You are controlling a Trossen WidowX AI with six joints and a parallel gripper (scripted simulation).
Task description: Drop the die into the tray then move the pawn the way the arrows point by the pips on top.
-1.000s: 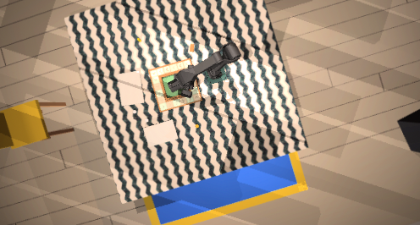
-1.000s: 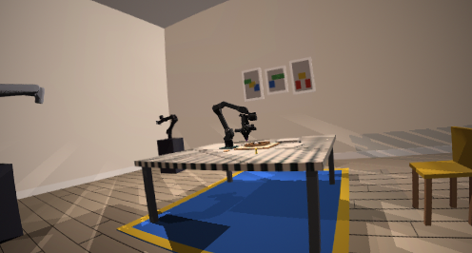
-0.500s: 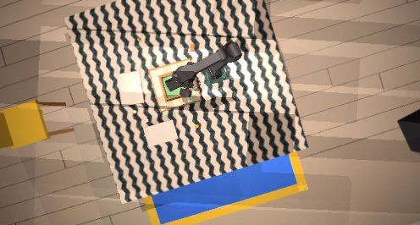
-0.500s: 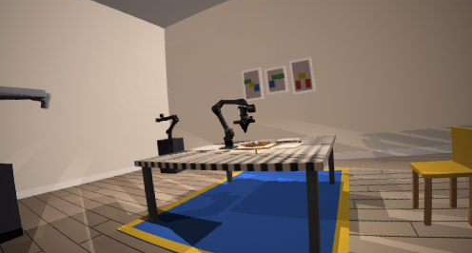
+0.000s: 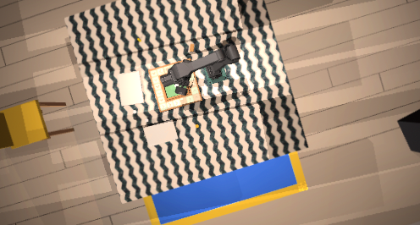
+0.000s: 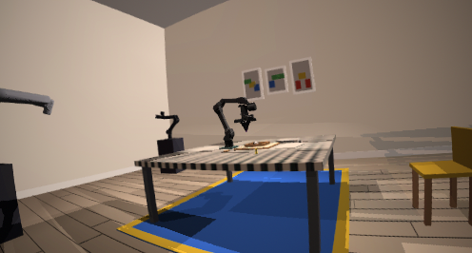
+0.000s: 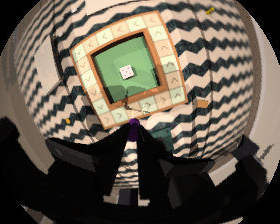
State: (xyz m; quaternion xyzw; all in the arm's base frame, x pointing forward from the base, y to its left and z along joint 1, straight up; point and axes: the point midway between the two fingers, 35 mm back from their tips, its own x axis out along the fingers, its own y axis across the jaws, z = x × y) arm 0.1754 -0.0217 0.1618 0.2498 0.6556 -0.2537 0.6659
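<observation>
Now: gripper tip 11 cm above the white die, 8 cm short of it and 2 cm to the left of it. The rest, counted from my gripper tip: purple pawn (1 cm above).
</observation>
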